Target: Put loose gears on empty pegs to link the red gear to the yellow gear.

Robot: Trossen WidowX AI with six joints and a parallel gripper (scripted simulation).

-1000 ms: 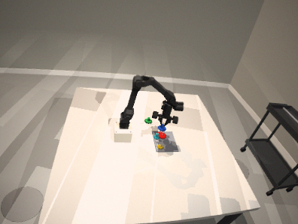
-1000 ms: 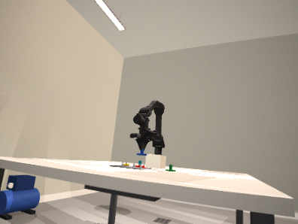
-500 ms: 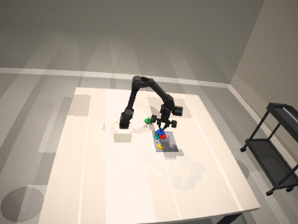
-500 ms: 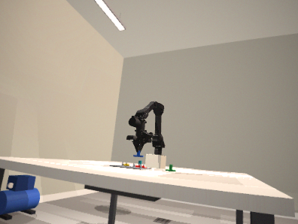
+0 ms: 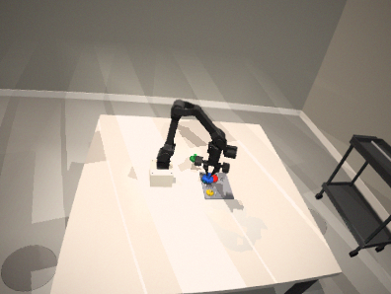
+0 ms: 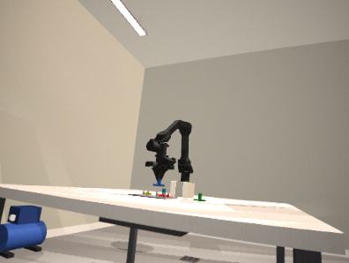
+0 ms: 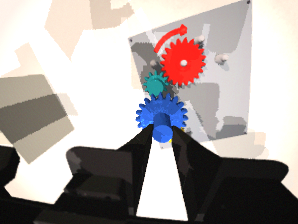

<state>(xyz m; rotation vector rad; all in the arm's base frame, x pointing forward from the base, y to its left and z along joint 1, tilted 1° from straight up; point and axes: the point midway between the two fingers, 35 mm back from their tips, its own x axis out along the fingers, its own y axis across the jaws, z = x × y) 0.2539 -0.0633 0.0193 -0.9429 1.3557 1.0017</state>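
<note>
My gripper tip is 4 cm to the right of the cyan gear and 6 cm above it. Round my gripper tip: yellow gear (1 cm ahead, 6 cm to the right, 7 cm below); then red gear (5 cm ahead, 6 cm to the left, 7 cm below); then blue gear (1 cm below).
</note>
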